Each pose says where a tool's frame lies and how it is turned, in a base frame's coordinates. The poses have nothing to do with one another.
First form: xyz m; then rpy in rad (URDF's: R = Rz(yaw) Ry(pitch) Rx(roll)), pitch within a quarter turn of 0, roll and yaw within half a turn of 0.
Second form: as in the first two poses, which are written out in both.
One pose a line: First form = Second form
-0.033 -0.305 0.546 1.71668 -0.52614 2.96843 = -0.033 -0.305 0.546 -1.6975 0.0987 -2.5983
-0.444 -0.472 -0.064 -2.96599 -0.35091 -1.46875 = -0.444 -0.472 -0.064 2.8095 0.2098 1.4728
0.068 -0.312 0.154 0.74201 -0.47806 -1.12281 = 0.068 -0.312 0.154 -0.0198 -0.8571 -0.9428
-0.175 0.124 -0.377 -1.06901 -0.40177 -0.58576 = -0.175 0.124 -0.377 -1.0831 0.3341 -0.6235
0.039 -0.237 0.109 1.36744 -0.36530 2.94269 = 0.039 -0.237 0.109 -1.3739 0.2674 -2.8219
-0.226 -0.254 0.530 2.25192 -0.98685 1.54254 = -0.226 -0.254 0.530 -2.1747 0.9131 -1.5453
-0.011 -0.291 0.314 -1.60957 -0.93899 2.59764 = -0.011 -0.291 0.314 1.5981 -0.5751 2.2171
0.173 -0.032 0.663 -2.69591 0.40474 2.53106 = 0.173 -0.032 0.663 2.5503 0.0440 -2.4247
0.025 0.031 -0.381 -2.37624 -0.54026 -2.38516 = 0.025 0.031 -0.381 2.2549 0.2072 2.2618
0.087 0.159 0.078 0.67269 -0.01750 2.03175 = 0.087 0.159 0.078 -0.3266 0.5994 2.1396
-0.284 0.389 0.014 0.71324 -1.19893 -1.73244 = -0.284 0.389 0.014 -1.2402 -0.5614 -1.6399
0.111 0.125 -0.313 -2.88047 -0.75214 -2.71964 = 0.111 0.125 -0.313 2.5195 -0.5195 2.4456
